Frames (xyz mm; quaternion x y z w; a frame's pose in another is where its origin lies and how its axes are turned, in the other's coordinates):
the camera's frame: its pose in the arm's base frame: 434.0 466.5 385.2 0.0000 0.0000 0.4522 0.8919
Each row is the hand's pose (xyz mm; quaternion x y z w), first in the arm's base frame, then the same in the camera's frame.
Working: the arm's base frame: its pose in the camera's frame: -632.8 74.4 -385.2 0.0000 0.0000 -0.4522 0.8919

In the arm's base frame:
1: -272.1 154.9 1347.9 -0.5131 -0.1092 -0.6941 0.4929
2: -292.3 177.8 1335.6 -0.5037 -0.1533 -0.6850 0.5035
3: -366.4 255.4 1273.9 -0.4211 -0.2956 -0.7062 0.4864
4: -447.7 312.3 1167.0 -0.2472 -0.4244 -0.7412 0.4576
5: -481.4 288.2 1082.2 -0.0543 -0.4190 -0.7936 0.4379
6: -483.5 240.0 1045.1 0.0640 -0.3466 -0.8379 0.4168
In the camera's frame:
1: -668.7 385.4 962.7 -0.5070 0.1346 -0.8420 0.1258
2: -662.1 415.2 950.4 -0.5186 0.0910 -0.8387 0.1393
3: -643.3 520.9 888.7 -0.5093 -0.0732 -0.8498 0.1145
4: -645.5 620.1 781.8 -0.4124 -0.2667 -0.8680 0.0730
5: -684.8 633.0 697.0 -0.2379 -0.3491 -0.9058 0.0317
6: -725.0 606.2 659.9 0.0997 0.3381 0.9358 0.0072

